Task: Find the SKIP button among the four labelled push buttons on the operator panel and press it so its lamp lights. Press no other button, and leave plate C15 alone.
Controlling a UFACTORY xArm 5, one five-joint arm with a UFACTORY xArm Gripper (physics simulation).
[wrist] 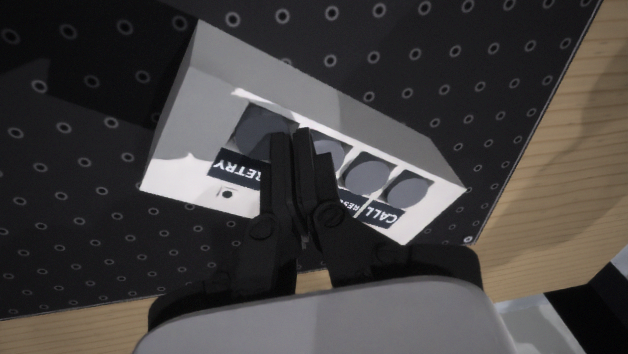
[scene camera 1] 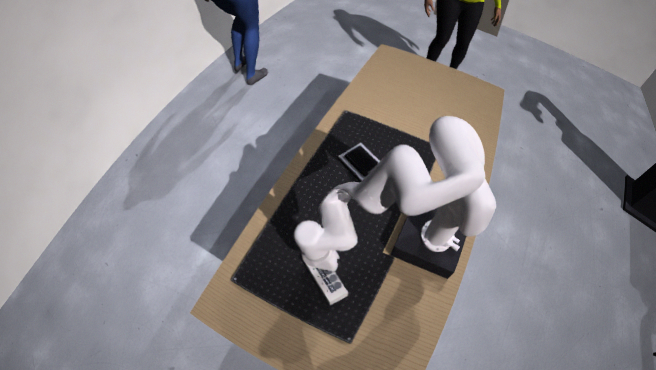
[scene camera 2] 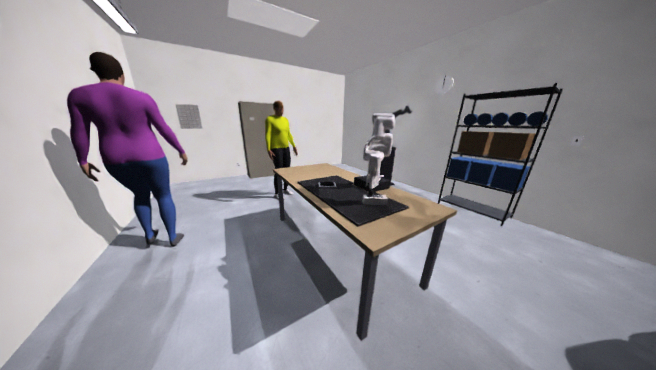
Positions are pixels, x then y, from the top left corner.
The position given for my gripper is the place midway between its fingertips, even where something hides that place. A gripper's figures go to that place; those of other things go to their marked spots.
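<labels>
My gripper (wrist: 298, 152), 15 cm from the lens. White operator panel (wrist: 194, 158), 16 cm from the lens.
</labels>
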